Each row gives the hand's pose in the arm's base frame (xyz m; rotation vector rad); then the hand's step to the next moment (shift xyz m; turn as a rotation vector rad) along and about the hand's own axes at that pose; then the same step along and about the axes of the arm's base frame.
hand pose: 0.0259 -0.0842 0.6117 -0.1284 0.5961 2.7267
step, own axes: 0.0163 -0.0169 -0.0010 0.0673 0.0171 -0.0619
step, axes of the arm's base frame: -0.0093 0.0191 -0.0101 -0.0681 -0.0195 -0.0603
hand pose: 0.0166 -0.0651 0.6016 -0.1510 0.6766 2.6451
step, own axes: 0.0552 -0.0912 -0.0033 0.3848 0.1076 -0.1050
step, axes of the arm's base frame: -0.0130 0.0911 -0.0538 -0.3947 0.0006 -0.1221
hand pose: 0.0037 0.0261 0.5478 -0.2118 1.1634 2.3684
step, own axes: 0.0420 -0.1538 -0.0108 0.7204 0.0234 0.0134
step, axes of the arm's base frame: 0.0382 0.0862 -0.1290 -0.6360 0.2565 -0.2224
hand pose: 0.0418 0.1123 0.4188 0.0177 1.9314 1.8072
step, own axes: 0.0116 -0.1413 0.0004 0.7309 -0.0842 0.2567
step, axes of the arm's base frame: 0.0346 -0.0131 -0.1369 -0.5245 0.4741 -0.3277
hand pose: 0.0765 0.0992 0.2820 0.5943 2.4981 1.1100
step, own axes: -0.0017 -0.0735 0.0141 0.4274 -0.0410 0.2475
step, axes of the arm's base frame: -0.0092 -0.0368 -0.0646 -0.2594 0.3423 -0.2473
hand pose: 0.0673 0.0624 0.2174 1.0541 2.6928 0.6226
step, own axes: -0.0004 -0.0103 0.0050 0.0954 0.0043 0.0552
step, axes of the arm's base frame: -0.0044 -0.0055 -0.0091 -0.0498 0.0853 -0.0492
